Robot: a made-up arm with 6 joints. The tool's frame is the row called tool. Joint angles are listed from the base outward. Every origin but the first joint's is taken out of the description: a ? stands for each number. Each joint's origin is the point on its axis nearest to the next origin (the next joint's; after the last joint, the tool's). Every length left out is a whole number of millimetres.
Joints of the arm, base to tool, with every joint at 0 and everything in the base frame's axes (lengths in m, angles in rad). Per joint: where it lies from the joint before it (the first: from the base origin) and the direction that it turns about. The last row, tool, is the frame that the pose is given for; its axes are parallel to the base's.
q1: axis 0 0 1 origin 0 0 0.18
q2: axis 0 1 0 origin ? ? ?
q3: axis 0 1 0 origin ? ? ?
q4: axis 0 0 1 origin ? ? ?
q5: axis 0 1 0 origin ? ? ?
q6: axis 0 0 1 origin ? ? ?
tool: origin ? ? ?
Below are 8 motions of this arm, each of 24 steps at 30 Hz.
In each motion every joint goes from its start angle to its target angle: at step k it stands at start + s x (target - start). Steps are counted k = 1, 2, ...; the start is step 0. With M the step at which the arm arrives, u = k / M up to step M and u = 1 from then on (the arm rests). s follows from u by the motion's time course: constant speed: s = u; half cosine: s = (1 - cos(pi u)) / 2; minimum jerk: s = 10 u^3 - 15 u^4 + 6 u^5.
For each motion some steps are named. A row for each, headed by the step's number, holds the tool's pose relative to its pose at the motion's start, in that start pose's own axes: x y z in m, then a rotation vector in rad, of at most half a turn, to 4 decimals.
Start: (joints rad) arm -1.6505 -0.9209 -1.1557 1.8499 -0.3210 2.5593
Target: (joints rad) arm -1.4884 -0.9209 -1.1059 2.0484 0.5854 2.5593
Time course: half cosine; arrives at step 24
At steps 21, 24:
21: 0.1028 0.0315 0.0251 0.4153 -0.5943 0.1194
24: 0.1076 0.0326 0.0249 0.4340 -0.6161 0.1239

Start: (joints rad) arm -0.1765 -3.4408 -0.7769 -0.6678 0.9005 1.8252
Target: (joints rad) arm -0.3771 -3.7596 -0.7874 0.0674 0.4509 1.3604
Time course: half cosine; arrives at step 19
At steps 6, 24:
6: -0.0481 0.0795 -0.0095 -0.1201 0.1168 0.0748
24: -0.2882 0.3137 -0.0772 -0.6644 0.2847 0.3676

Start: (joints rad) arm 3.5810 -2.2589 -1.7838 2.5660 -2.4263 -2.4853
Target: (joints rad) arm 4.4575 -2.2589 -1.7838 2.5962 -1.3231 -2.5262
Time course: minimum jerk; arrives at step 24
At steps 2, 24:
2: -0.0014 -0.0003 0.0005 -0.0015 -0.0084 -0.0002
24: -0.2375 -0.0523 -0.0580 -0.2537 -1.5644 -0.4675

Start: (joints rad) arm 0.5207 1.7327 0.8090 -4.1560 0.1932 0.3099
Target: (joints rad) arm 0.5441 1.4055 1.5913 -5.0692 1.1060 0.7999
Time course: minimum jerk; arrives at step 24
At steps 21, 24:
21: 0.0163 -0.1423 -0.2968 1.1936 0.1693 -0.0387
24: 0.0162 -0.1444 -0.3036 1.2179 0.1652 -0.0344

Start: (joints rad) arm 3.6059 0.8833 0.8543 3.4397 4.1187 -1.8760
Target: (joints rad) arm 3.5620 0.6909 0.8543 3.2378 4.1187 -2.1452
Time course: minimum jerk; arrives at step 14
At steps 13, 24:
13: 0.0560 -0.1831 -0.0801 -0.1099 -0.2293 -0.1520
24: 0.0562 -0.1837 -0.0803 -0.1101 -0.2301 -0.1525

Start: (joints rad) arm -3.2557 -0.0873 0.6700 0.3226 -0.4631 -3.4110
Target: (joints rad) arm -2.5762 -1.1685 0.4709 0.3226 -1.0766 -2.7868
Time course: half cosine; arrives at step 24
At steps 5, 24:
5: 0.1559 -0.0049 -0.0032 -0.0059 0.1816 0.1537
24: 0.9747 0.7655 -0.6180 -0.2117 1.8711 1.2636

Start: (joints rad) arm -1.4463 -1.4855 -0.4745 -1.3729 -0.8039 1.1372
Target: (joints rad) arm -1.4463 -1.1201 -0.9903 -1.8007 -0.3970 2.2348
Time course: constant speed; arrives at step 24
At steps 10, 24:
10: 0.0564 0.0507 -0.0539 0.1448 0.1023 0.2808
24: 0.1031 0.1303 -0.1490 0.4169 0.0707 0.6406

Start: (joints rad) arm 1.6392 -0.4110 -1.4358 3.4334 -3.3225 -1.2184
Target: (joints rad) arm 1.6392 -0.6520 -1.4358 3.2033 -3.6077 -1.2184
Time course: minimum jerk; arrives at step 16
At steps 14, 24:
14: -0.0172 -0.1844 -0.1324 0.0534 0.0134 0.2266
24: -0.0174 -0.1877 -0.1342 0.0545 0.0145 0.2301

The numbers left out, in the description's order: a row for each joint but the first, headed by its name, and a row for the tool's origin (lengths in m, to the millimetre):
q2: 0 0.037 0
q3: 0 0 0.764
q4: 0 0 0.47
q5: 0 0 0
q6: 0 0 0.076
tool: 0 0 0

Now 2 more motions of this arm.
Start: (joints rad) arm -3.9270 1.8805 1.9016 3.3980 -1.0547 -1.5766
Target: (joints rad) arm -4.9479 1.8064 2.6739 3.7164 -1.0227 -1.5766
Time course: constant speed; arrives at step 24
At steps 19, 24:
19: -0.2499 -0.2295 0.1380 0.7076 0.8455 0.0140
24: -0.2999 -0.3016 0.1740 0.9158 1.0203 -0.0385

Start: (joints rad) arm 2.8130 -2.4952 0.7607 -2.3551 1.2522 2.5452
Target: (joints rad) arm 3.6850 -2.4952 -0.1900 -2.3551 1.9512 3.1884
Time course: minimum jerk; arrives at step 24
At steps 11, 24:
11: -0.1590 -0.1993 0.2869 0.2411 -0.7989 0.2692
24: -0.5137 -0.4221 0.4041 -0.0716 -1.9503 0.5751

